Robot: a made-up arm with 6 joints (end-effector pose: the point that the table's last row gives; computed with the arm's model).
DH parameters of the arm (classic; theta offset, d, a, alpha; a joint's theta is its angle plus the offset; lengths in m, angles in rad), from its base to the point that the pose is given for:
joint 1: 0 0.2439 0 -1.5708
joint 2: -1.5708 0 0.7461 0
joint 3: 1.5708 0.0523 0 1.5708
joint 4: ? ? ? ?
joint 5: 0 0 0 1.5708
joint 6: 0 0.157 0 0
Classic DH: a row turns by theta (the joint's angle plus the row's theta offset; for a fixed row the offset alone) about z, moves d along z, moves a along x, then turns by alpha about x.
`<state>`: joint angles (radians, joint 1 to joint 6).
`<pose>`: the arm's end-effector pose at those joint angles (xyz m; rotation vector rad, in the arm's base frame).
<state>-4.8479 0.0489 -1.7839 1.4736 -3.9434 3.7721</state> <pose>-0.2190 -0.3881 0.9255 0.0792 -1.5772 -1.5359</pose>
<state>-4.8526 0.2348 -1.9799 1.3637 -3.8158 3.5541</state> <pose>-0.1838 -0.2414 0.9128 0.0627 -1.5470 -1.7719</pose>
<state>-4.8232 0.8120 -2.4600 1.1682 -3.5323 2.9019</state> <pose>-0.0932 0.1330 0.7483 0.1344 -1.7977 -2.2176</pose>
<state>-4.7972 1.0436 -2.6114 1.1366 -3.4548 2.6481</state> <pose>-0.0763 0.2374 0.6409 0.2795 -1.9973 -2.2865</pose>
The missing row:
joint 4: 0 0.5641 0 -1.5708
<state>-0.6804 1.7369 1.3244 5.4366 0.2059 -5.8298</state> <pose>0.6180 -0.4638 -0.5966 -0.4401 -2.9781 0.1562</pose>
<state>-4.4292 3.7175 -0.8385 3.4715 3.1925 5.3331</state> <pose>0.0333 -0.3110 -0.7772 0.0235 0.4151 -2.5431</pose>
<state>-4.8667 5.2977 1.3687 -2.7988 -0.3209 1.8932</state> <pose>-0.1161 -0.2977 1.3000 -0.6789 0.1763 0.5109</pose>
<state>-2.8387 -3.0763 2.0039 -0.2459 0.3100 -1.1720</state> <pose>0.6357 0.1561 -0.1187 0.5401 0.7490 1.9471</pose>
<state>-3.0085 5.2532 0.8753 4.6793 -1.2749 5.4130</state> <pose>0.7491 -0.1039 1.2314 1.2711 -0.2520 0.5895</pose>
